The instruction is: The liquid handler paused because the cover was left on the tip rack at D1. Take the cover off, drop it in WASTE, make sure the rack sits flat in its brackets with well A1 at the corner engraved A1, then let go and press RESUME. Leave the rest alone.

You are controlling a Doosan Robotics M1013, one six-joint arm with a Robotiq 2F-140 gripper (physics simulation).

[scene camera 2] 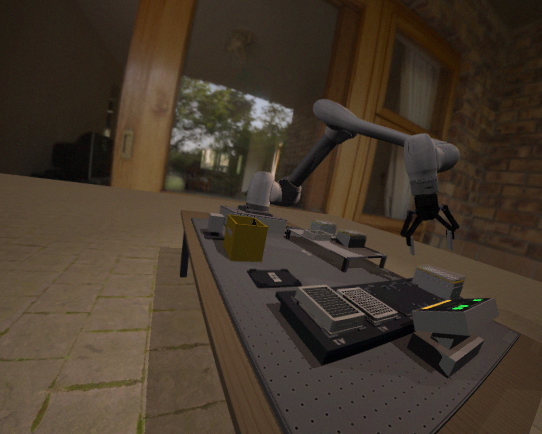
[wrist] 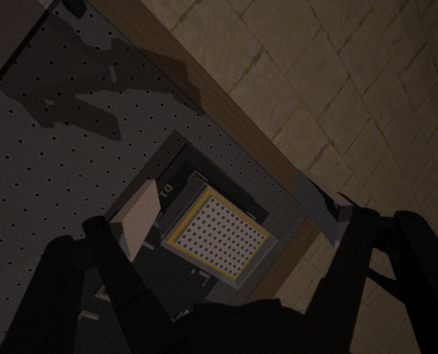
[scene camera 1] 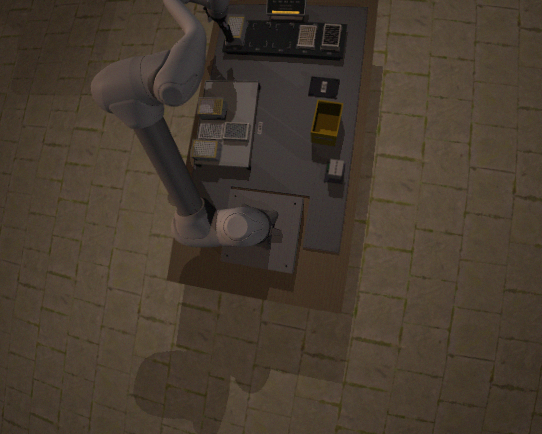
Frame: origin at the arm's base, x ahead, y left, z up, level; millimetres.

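Seen in the pictures: gripper, fingertip midpoint: (scene camera 2: 431,251) (wrist: 226,189) (scene camera 1: 219,31); arm's base at its link origin: (scene camera 2: 256,212).
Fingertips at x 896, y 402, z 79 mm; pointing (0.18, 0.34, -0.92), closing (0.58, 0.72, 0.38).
Note:
Offsets run from my fingertips to a thing's top centre. "spot": to the spot under its first point.
The tip rack @(dx +75, dy -46, dz -37 mm) (scene camera 1: 236,26) (scene camera 2: 437,283) (wrist: 220,236) stands at D1, at one end of the black deck (scene camera 1: 268,37) (scene camera 2: 330,351). Its pale perforated top has a yellow border, and a translucent grey rim, seemingly the clear cover, surrounds it in the wrist view. Brackets show beside its base; I cannot tell if it sits fully flat or where well A1 is. My gripper (scene camera 2: 431,246) (wrist: 226,189) is wide open and empty above the rack, fingers apart on either side. The yellow WASTE bin @(dx -345, dy -612, dz -27 mm) (scene camera 1: 326,120) (scene camera 2: 244,239) is upright. The control unit (scene camera 1: 285,10) (scene camera 2: 451,314) shows an orange bar.
Two more racks @(dx +106, dy -416, dz -102 mm) (scene camera 1: 307,36) @(dx +115, dy -540, dz -84 mm) (scene camera 1: 331,35) stand at the deck's other end. A dark labelled pad @(spot: dx -140, dy -519, dz -154 mm) (scene camera 1: 316,87) (scene camera 2: 265,278) lies between deck and bin. A raised shelf (scene camera 1: 244,102) (scene camera 2: 364,253) bears several racks and plates. A small white box @(dx -554, dy -700, dz -58 mm) (scene camera 1: 335,169) (scene camera 2: 216,222) stands past the bin.

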